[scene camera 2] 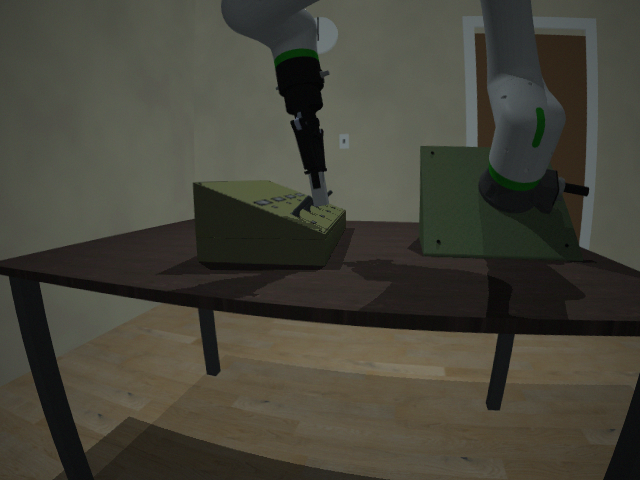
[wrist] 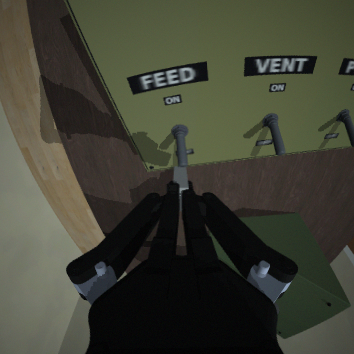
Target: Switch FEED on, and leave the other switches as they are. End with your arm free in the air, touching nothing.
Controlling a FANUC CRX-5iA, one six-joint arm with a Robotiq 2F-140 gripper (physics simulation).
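Seen in the pictures: gripper, between the fingertips: point(scene camera 2: 321, 205) point(wrist: 179, 175); arm's base, origin of its link: point(scene camera 2: 508, 189).
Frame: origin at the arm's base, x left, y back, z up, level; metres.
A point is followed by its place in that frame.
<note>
The olive console point(scene camera 2: 253, 232) {x 0.340, y -0.489, z -0.079 m} point(wrist: 165, 30) {x 0.274, y -0.548, z -0.012 m} has a sloped top with a row of toggle levers. In the wrist view the FEED lever point(wrist: 181, 145) {x 0.252, y -0.430, z -0.030 m} leans away from its ON label, toward the console's low edge, over a small lower label. The VENT lever point(wrist: 275, 134) {x 0.140, y -0.457, z -0.030 m} and a third lever point(wrist: 347, 125) {x 0.026, y -0.487, z -0.036 m}, partly cut off, lean the same way. My gripper point(scene camera 2: 321, 202) {x 0.252, y -0.385, z -0.034 m} point(wrist: 179, 175) {x 0.252, y -0.385, z -0.034 m} is shut and empty. Its pale fingertips are low over the panel, right at the free end of the FEED lever; whether they touch it I cannot tell.
The console stands on a dark table point(scene camera 2: 289, 289) {x 0.452, y -0.357, z -0.141 m}. A green sloped block point(scene camera 2: 449, 206) {x 0.064, y -0.143, z -0.042 m} point(wrist: 285, 250) {x 0.007, y -0.214, z -0.030 m} stands to its right in the scene view, with part of the arm point(scene camera 2: 516, 134) {x 0.183, y -0.015, z 0.109 m} in front of it. A door point(scene camera 2: 563, 103) is in the wall behind.
</note>
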